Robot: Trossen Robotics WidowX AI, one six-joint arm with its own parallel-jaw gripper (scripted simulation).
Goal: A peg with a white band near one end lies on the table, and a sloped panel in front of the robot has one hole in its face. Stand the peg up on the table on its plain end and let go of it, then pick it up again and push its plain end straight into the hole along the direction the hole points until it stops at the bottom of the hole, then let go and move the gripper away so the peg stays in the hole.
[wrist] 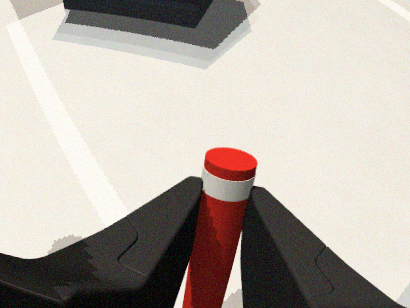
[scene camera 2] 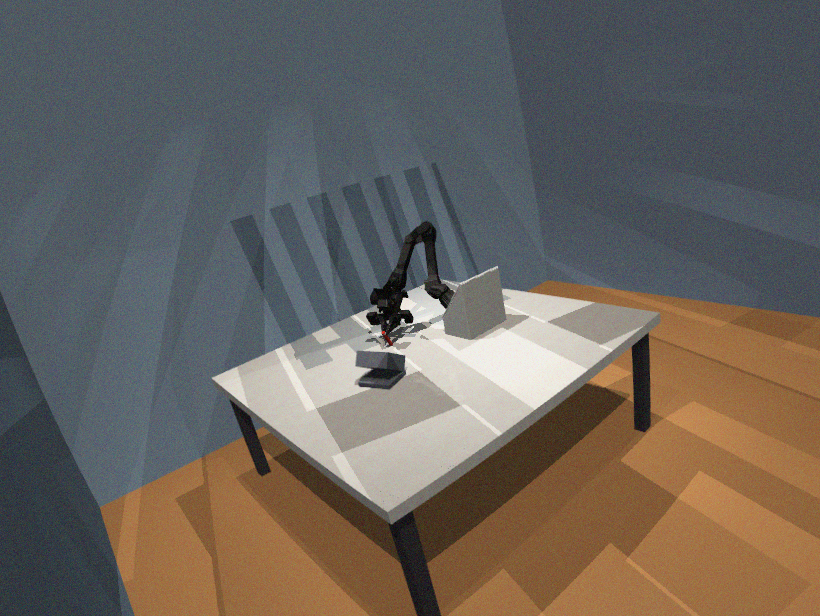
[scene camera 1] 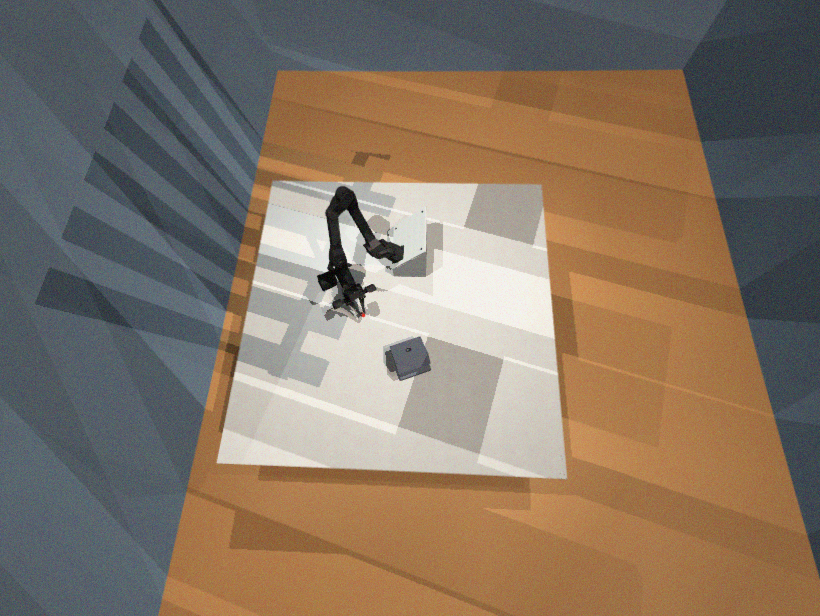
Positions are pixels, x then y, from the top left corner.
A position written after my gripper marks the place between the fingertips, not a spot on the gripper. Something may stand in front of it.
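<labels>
My gripper [scene camera 2: 384, 334] is carrying a red peg.
</labels>
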